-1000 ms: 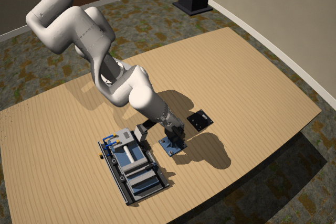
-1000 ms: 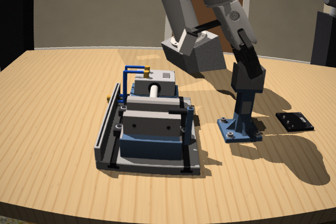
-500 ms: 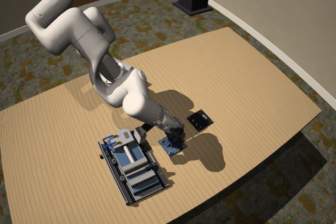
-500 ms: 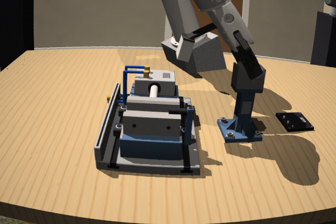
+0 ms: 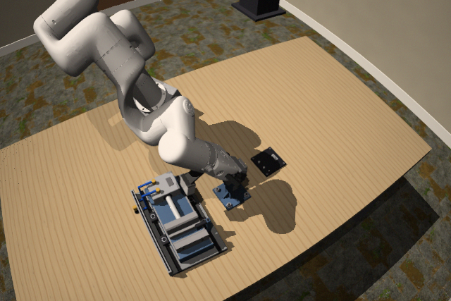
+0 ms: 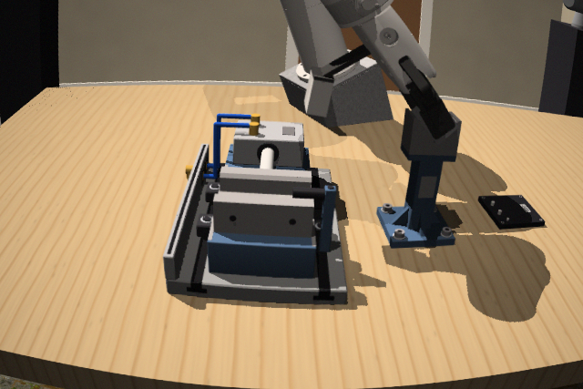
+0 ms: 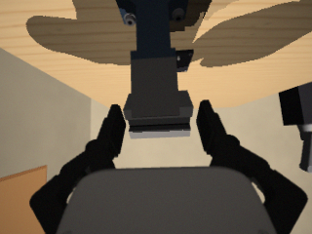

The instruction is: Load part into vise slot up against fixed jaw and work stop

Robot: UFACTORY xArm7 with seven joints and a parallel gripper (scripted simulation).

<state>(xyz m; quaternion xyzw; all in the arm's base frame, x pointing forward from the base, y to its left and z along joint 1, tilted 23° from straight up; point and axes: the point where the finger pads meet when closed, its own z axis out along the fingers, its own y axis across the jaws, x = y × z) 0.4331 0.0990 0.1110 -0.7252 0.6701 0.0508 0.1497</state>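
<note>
My hand is right at the part. From my hand the other things lie so: blue base 160 mm below, 10 mm to the left; blue work stop post 130 mm to the right, 100 mm below, 80 mm ahead; blue stand 100 mm below, 10 mm to the left.
</note>
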